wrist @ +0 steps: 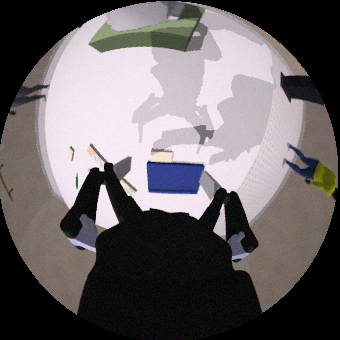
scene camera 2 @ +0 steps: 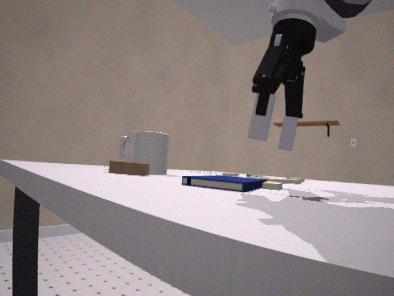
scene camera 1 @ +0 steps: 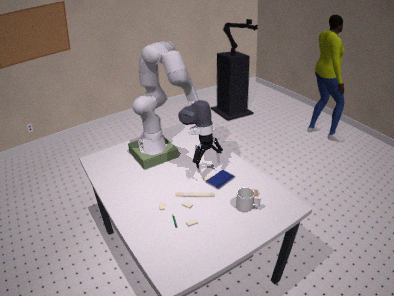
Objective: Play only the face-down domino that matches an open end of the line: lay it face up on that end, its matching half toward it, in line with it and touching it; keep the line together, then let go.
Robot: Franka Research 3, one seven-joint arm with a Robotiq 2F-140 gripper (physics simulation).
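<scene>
The domino line (scene camera 1: 195,194) (scene camera 2: 287,180) lies face up on the table; its orange-pipped end (wrist: 92,150) shows in the wrist view, and a finger hides its middle. A plain cream domino (scene camera 1: 207,177) (scene camera 2: 272,185) (wrist: 162,155) lies against the long edge of the blue book, partly hidden by it in scene camera 1. Three more plain dominoes (scene camera 1: 162,206) (scene camera 1: 187,205) (scene camera 1: 192,223) lie beyond the line. My gripper (scene camera 1: 209,159) (scene camera 2: 273,138) (wrist: 166,169) is open and empty, well above the table, its fingers spread to either side of the book in the wrist view.
The blue book (scene camera 1: 220,179) (scene camera 2: 222,183) (wrist: 175,180) lies flat between the line and the arm. A grey mug (scene camera 1: 245,200) (scene camera 2: 151,152) stands near a brown block (scene camera 1: 256,192) (scene camera 2: 129,168). A green pencil (scene camera 1: 175,221) (wrist: 77,181) lies near the loose dominoes.
</scene>
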